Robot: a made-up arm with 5 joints. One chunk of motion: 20 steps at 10 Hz.
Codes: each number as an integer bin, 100 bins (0 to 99) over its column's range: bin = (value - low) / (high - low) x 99, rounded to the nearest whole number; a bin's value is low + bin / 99 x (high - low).
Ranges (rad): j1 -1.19..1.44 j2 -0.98..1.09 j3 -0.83..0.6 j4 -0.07..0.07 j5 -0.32..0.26
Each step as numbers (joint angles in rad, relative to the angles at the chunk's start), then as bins.
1 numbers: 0.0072 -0.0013 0.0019 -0.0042 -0.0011
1 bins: 45 47 58 47 54
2 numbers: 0.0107 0.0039 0.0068 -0.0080 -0.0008
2 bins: 45 47 58 44 54
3 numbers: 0.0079 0.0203 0.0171 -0.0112 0.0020
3 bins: 45 48 59 42 55
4 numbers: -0.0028 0.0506 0.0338 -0.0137 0.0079
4 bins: 45 49 60 40 56
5 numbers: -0.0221 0.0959 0.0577 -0.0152 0.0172
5 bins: 44 51 61 39 58
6 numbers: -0.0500 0.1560 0.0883 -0.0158 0.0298
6 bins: 43 54 64 38 60
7 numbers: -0.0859 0.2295 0.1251 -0.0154 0.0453
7 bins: 42 58 66 39 62
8 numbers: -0.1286 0.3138 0.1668 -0.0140 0.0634
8 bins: 40 62 69 40 65
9 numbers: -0.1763 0.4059 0.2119 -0.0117 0.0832
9 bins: 38 66 72 41 69
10 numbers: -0.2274 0.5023 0.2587 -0.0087 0.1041
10 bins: 36 71 75 43 72
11 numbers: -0.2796 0.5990 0.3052 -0.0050 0.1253
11 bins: 34 76 79 46 76
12 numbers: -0.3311 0.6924 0.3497 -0.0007 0.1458
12 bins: 32 80 82 49 80
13 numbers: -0.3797 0.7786 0.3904 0.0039 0.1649
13 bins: 31 84 84 52 83
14 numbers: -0.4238 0.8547 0.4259 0.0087 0.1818
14 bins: 29 88 87 56 86
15 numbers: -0.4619 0.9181 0.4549 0.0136 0.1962
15 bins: 27 91 89 59 88
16 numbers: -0.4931 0.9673 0.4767 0.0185 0.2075
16 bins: 26 93 90 63 90
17 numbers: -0.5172 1.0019 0.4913 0.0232 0.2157
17 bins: 25 95 91 66 91
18 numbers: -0.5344 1.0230 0.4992 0.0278 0.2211
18 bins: 25 96 92 69 92
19 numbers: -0.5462 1.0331 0.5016 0.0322 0.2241
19 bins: 24 96 92 72 93
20 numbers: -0.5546 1.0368 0.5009 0.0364 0.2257
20 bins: 24 96 92 75 93
